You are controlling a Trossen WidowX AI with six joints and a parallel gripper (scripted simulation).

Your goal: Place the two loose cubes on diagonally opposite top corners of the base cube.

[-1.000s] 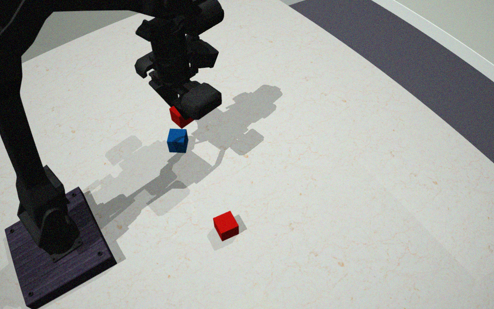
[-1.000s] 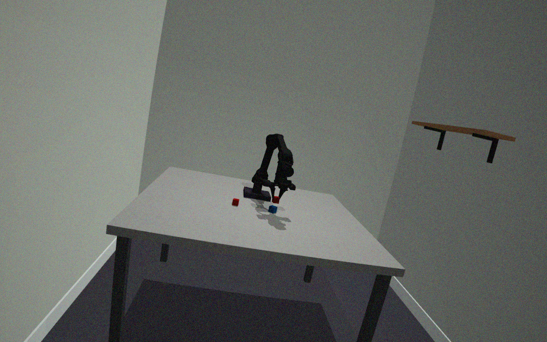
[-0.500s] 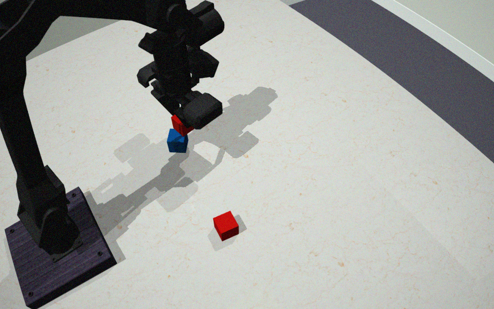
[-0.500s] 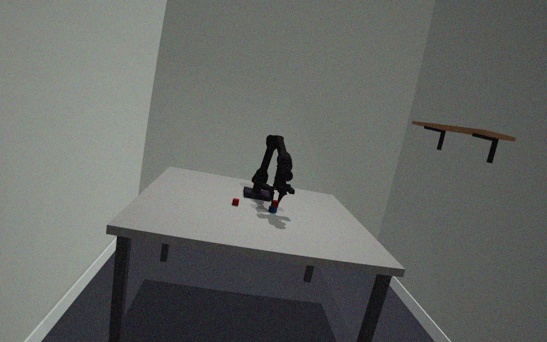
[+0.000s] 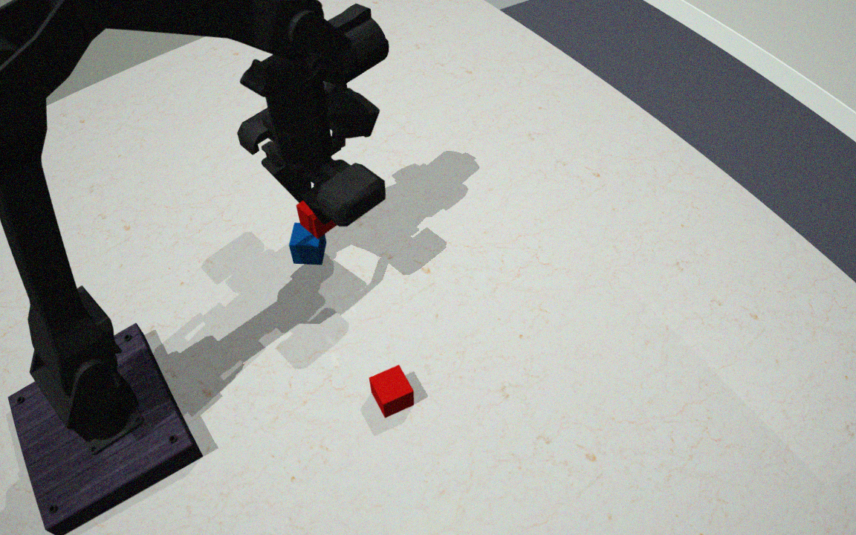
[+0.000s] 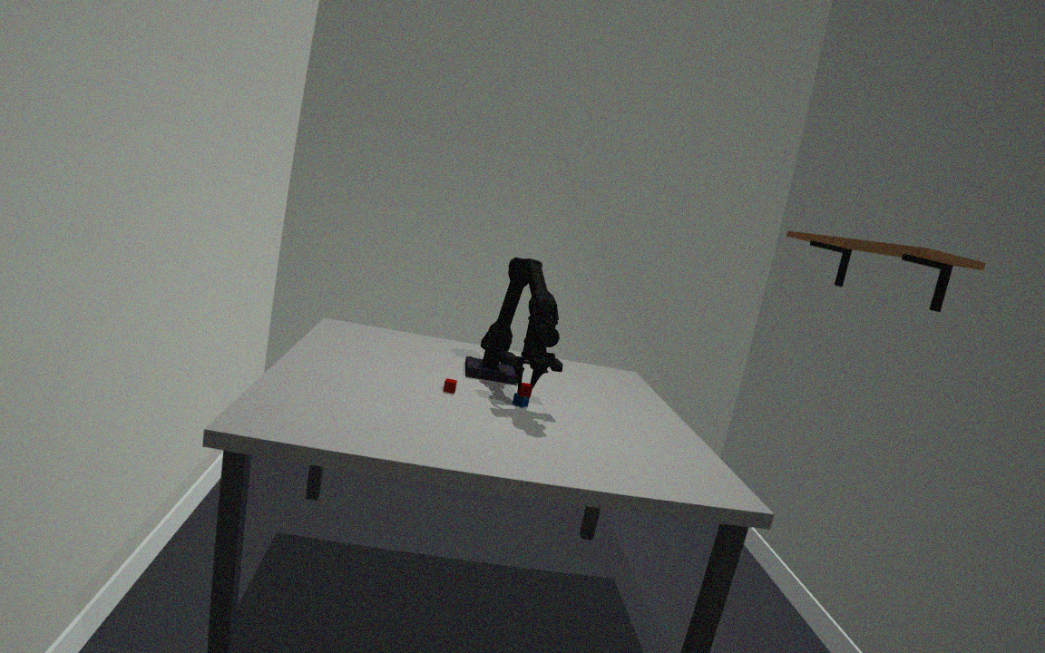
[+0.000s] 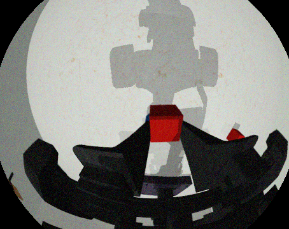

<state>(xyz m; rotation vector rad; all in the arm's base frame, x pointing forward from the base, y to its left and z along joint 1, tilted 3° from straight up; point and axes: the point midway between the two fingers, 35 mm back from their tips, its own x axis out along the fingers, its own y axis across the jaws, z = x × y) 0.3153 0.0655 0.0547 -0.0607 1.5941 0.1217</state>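
The blue base cube lies 40 mm below my gripper tip and 20 mm behind it.
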